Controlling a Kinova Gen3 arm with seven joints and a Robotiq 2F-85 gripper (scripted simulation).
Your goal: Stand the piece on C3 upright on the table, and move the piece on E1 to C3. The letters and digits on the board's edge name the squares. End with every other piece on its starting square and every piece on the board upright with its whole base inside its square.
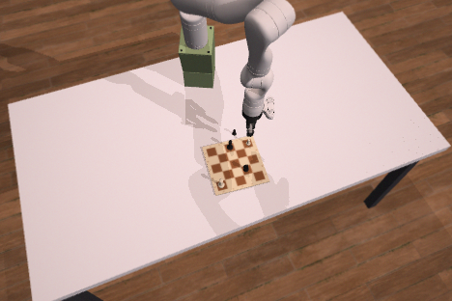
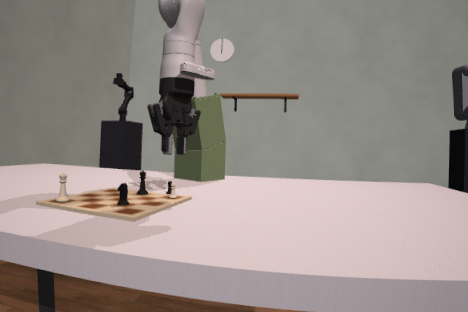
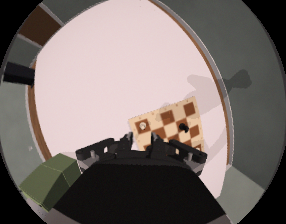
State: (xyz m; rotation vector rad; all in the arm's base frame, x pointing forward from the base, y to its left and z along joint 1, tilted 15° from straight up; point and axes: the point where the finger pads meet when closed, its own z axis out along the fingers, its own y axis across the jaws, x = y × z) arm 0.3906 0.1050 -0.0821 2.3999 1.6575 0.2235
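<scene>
Now: hand 100 mm above the white pawn. Also, from my hand: black pawn 100 mm below, 60 mm behind, 40 mm to the right; black piece 80 mm to the right, 80 mm below; chessboard 110 mm below, 80 mm to the right, 80 mm ahead.
</scene>
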